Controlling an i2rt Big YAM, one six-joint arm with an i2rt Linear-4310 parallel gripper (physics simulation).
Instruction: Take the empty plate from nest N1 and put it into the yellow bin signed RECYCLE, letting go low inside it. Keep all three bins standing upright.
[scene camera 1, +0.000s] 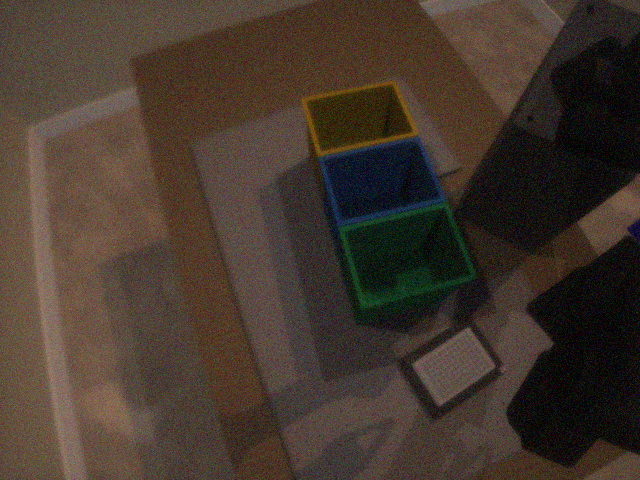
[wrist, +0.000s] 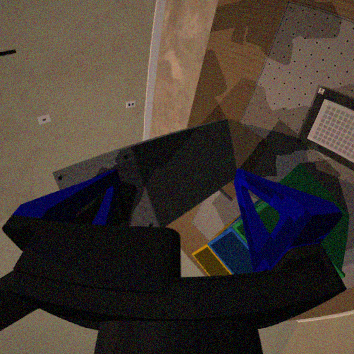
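Pixels of known places: gripper, between the fingertips: (wrist: 176, 175); arm's base, origin of its link: (scene camera 1: 600, 93).
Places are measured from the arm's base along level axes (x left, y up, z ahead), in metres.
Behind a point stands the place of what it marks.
The pale gridded plate (scene camera 1: 453, 365) {x 0.276, y -0.339, z 0.202 m} (wrist: 336, 131) {x 0.266, y -0.343, z 0.187 m} lies flat in a dark-framed nest (scene camera 1: 421, 388) {x 0.301, y -0.347, z 0.268 m} (wrist: 312, 117) {x 0.255, y -0.347, z 0.134 m}, near the green bin; its label is too small to read. The yellow bin (scene camera 1: 361, 119) {x -0.223, y -0.266, z 0.250 m} (wrist: 212, 260) {x -0.223, y -0.222, z 0.255 m} stands upright at the far end of a row of three and looks empty; its sign does not show. My gripper (wrist: 176, 175) {x 0.223, y -0.018, z 0.101 m} is open and empty, its blue fingers wide apart. In the wrist view its right finger partly covers the bins. In the scene view part of a blue finger shows at the right edge, well to the right of the bins and apart from the plate.
The blue bin (scene camera 1: 382, 180) {x -0.091, y -0.296, z 0.240 m} (wrist: 231, 250) {x -0.091, y -0.221, z 0.247 m} stands upright in the middle of the row, and the green bin (scene camera 1: 408, 253) {x 0.049, y -0.356, z 0.217 m} (wrist: 306, 182) {x 0.159, y -0.309, z 0.220 m} stands upright at the nest's end. A dark slab (scene camera 1: 516, 196) {x 0.032, y -0.217, z 0.038 m} (wrist: 190, 165) {x 0.049, y -0.191, z 0.019 m} lies beside the bins, on the arm's side. The bins stand on a grey perforated board (scene camera 1: 232, 206) {x -0.135, y -0.359, z 0.549 m} (wrist: 300, 75) {x 0.304, y -0.358, z 0.060 m}.
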